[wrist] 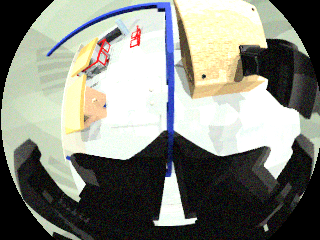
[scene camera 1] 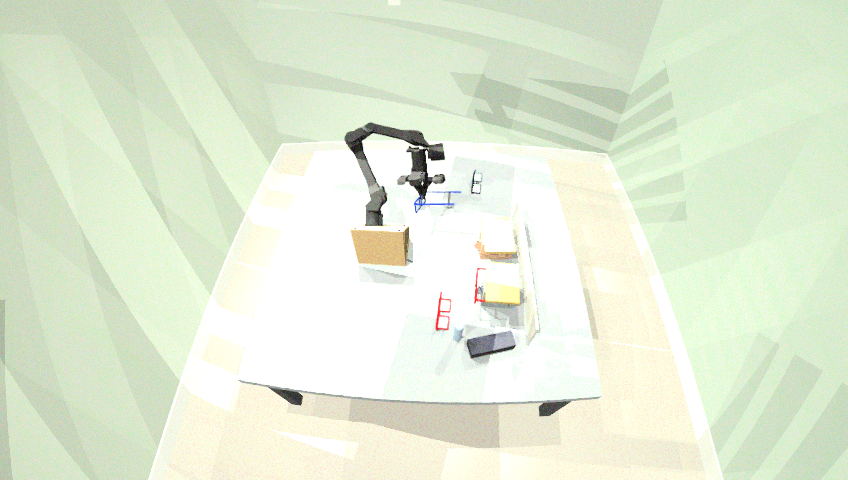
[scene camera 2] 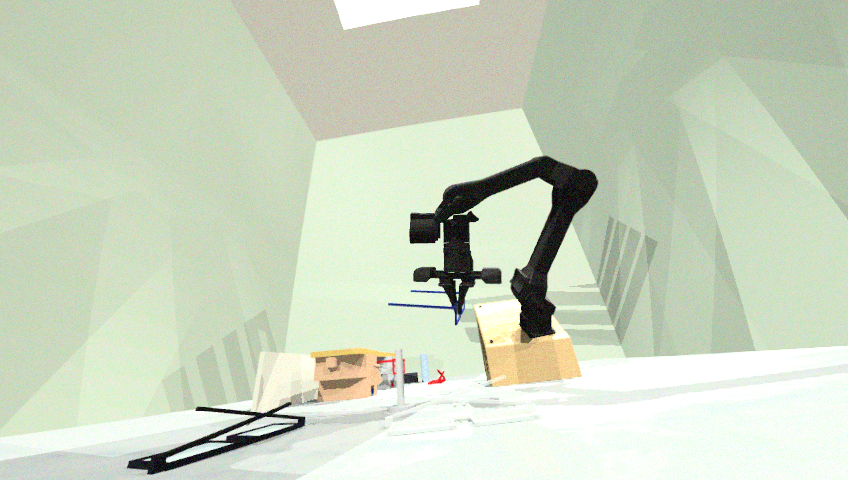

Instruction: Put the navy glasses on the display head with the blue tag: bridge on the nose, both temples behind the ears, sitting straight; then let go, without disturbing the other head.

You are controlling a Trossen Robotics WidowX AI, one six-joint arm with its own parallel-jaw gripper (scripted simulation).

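You can see the gripper in scene camera 2 [457, 313], and it's there in scene camera 1 and the wrist view too. On the gripper, [scene camera 1: 422, 189] and [wrist: 162, 156] are the same spot.
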